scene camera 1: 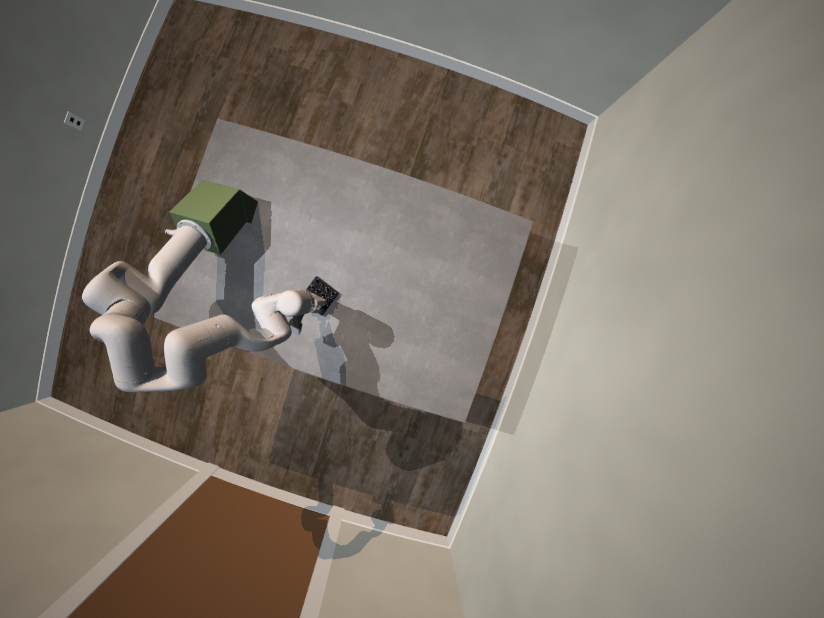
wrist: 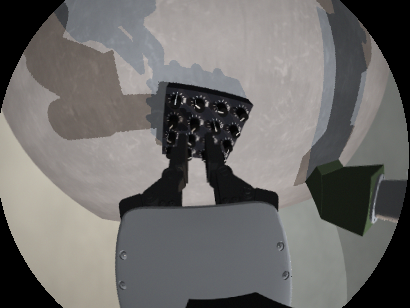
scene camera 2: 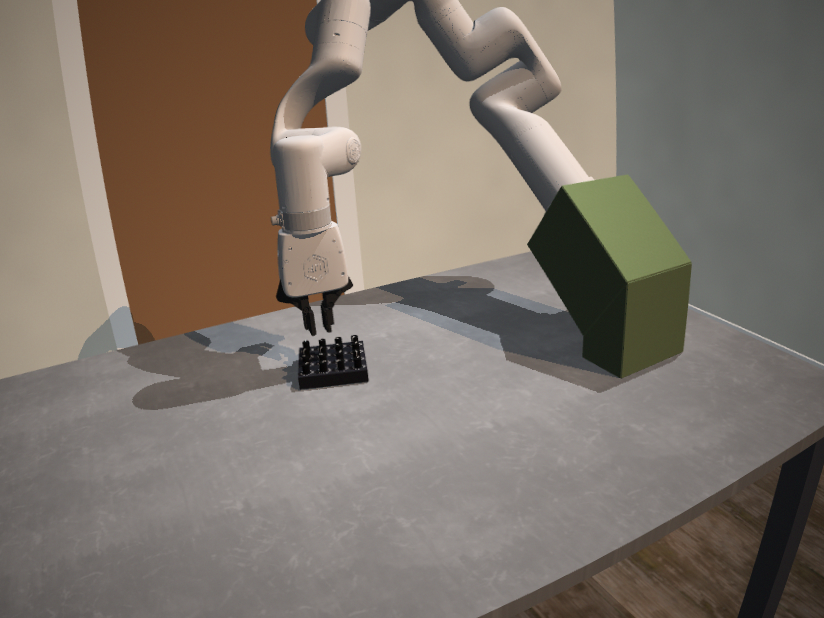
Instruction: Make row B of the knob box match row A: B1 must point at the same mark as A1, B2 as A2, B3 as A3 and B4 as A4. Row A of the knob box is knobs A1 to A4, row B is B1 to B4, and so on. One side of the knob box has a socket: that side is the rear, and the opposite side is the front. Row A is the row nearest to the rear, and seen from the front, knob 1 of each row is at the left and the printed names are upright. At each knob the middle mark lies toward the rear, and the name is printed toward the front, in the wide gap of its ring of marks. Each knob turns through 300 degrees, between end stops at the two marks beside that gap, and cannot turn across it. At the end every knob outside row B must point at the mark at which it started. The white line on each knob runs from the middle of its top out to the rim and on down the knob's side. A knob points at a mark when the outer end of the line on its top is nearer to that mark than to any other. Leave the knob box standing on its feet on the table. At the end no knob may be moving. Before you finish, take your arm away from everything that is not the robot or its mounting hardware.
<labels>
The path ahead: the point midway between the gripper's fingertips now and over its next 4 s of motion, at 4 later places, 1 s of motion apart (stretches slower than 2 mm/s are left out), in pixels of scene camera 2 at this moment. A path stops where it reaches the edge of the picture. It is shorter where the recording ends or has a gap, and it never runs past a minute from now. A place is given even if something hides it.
My gripper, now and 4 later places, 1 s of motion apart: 320,331; 318,315; 320,332; 321,340; 321,332
</labels>
